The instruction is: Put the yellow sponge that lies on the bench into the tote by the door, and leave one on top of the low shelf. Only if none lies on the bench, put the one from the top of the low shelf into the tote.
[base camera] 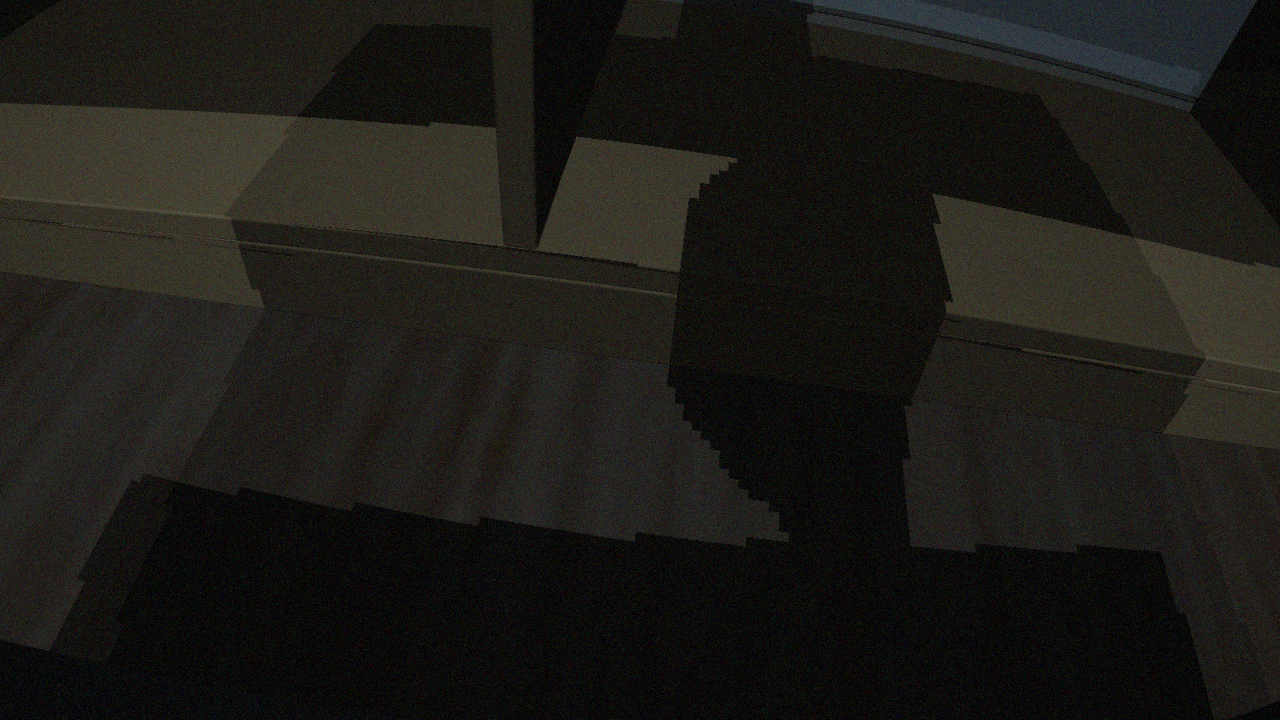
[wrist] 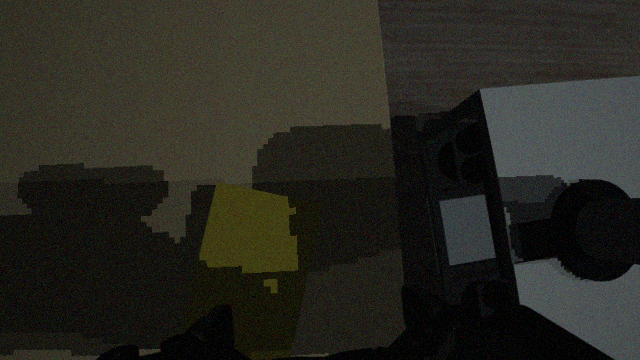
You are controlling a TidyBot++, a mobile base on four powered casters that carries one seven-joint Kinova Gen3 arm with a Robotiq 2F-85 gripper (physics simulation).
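Pixels of known places: gripper, between the fingertips: [wrist: 318, 315]; arm's base, origin of its link: [wrist: 600, 229].
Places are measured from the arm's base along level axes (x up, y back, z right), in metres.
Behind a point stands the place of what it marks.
A yellow sponge [wrist: 250, 227] @[x 0.259, y -0.485, z 0.083 m] lies on a pale, flat surface [wrist: 200, 75] @[x 0.213, y -0.520, z 0.201 m] [base camera: 375, 170] @[x -0.317, y -0.461, z -0.164 m] in the wrist view. The frames do not plainly tell whether this is the bench or the low shelf. The sponge's near part is in deep shadow. My gripper [wrist: 318, 315] @[x 0.277, y -0.453, z 0.035 m] is open, its dark fingers at the bottom of the wrist view. The sponge is left of the middle between them, close to the left finger, and is not held. I cannot make out the sponge or the gripper in the base camera view. The tote does not show in either view.
The surface's straight edge runs down the wrist view, with wooden floor [wrist: 510, 45] @[x -0.396, y 0.245, z 0.525 m] [base camera: 429, 420] @[x -0.396, y -0.336, z -0.110 m] beyond it. A white and black machine body [wrist: 565, 125] @[x -0.014, y -0.010, z 0.174 m] is close beside that edge. Large dark shadows cross the surface and floor. A pale blue-grey panel [base camera: 1118, 40] @[x -0.273, y -0.745, z 0.452 m] is at the back right.
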